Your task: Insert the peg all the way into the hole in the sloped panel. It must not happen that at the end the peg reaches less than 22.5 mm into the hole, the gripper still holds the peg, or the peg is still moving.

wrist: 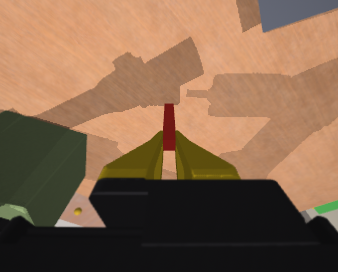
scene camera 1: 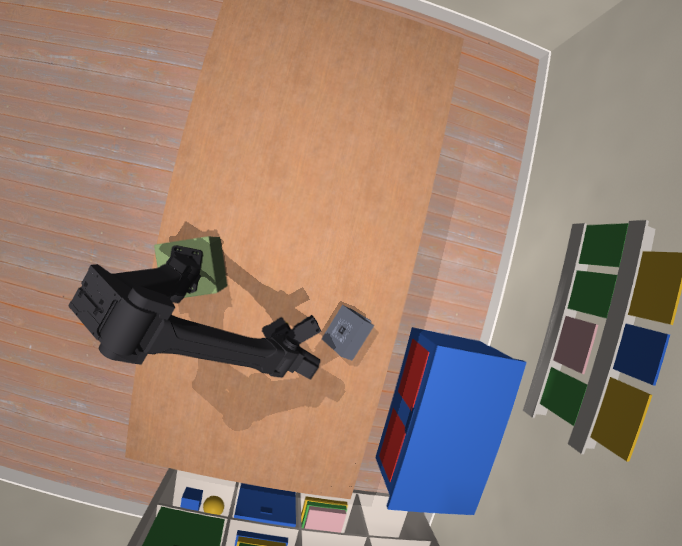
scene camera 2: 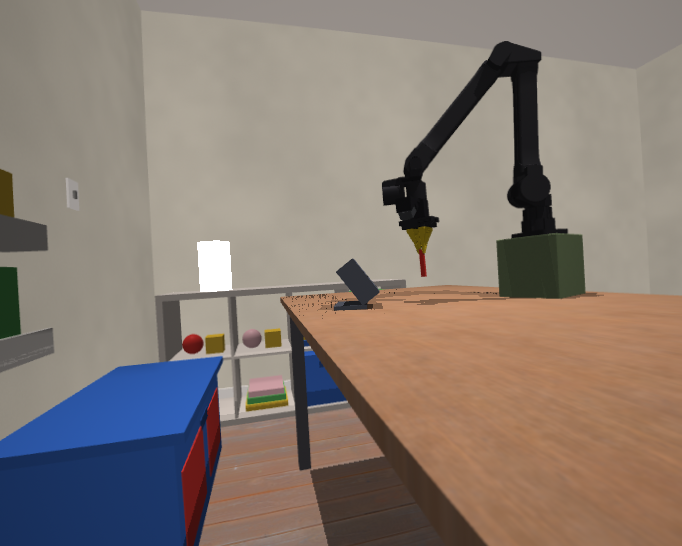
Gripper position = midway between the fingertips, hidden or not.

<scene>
In view: the gripper (scene camera 2: 421, 253).
The gripper is seen too in the wrist view (wrist: 169, 136).
</scene>
